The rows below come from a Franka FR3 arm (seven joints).
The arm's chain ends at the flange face. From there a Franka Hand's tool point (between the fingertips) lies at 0.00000 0.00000 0.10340 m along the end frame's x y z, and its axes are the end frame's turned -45 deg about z.
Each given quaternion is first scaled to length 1.
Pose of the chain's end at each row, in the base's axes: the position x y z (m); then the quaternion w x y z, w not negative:
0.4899, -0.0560, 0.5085, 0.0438, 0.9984, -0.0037, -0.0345
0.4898, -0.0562, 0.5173, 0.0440, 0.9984, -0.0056, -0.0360
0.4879, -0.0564, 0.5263, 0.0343, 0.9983, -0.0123, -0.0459
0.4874, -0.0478, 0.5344, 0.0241, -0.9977, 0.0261, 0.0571
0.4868, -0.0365, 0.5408, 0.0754, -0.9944, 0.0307, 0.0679
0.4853, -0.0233, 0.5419, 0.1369, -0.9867, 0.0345, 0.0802
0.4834, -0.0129, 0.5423, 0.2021, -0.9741, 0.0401, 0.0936
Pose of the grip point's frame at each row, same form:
0.4827, -0.0650, 0.4057, 0.0273, 0.9239, 0.3787, -0.0486
0.4823, -0.0652, 0.4146, 0.0269, 0.9245, 0.3769, -0.0501
0.4783, -0.0634, 0.4236, 0.0141, 0.9270, 0.3707, -0.0555
0.4757, -0.0425, 0.4318, 0.0441, -0.9318, -0.3577, 0.0435
0.4733, -0.0206, 0.4395, 0.0956, -0.9304, -0.3522, 0.0339
0.4699, 0.0052, 0.4437, 0.1572, -0.9248, -0.3457, 0.0217
0.4662, 0.0286, 0.4492, 0.2225, -0.9153, -0.3357, 0.0091

